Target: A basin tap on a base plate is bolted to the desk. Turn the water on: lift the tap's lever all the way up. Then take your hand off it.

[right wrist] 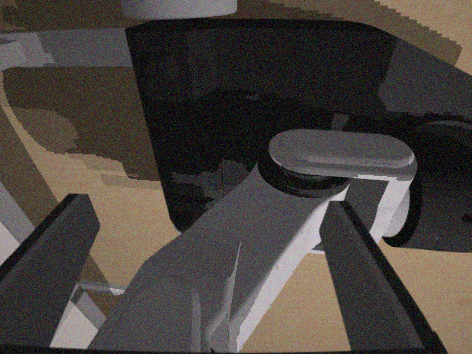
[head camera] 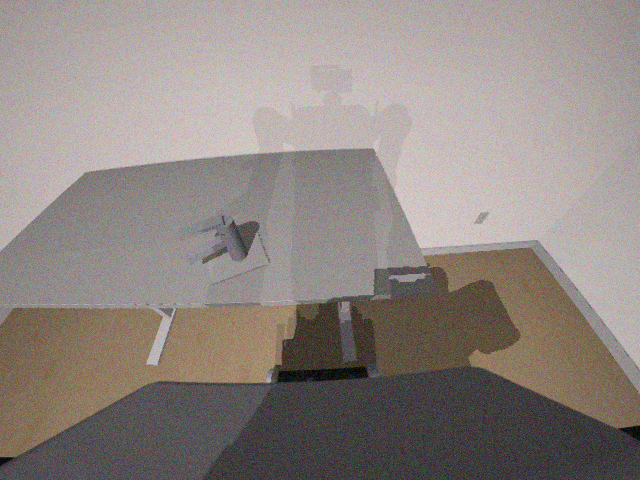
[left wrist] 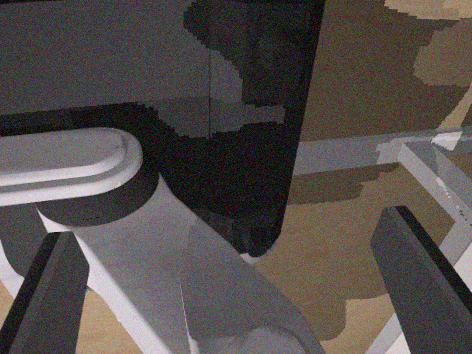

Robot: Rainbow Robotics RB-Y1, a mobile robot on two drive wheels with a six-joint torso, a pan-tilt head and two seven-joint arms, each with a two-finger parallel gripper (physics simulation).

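Note:
My left gripper and my right gripper are visible, as is a desk.

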